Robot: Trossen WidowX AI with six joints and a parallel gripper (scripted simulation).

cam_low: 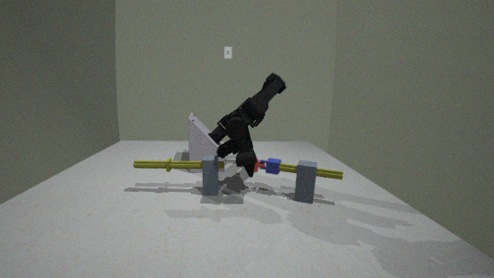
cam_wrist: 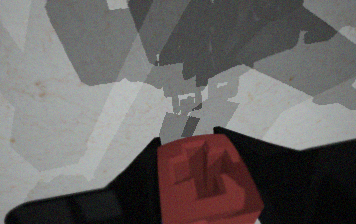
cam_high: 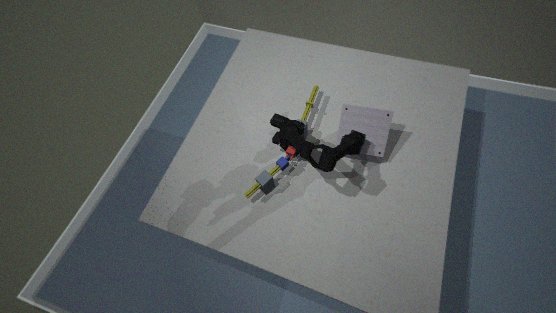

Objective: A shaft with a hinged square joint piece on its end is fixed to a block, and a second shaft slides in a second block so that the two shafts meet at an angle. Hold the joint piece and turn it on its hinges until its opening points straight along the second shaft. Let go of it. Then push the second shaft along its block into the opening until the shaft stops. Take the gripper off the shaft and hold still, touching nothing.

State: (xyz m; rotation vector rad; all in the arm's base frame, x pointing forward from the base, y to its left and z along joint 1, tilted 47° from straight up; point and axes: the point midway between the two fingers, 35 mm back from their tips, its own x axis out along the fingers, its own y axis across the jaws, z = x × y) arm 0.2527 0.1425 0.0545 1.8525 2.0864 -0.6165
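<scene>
Right now the red joint piece is 4 cm above my gripper tip and 1 cm to the left of it.
</scene>
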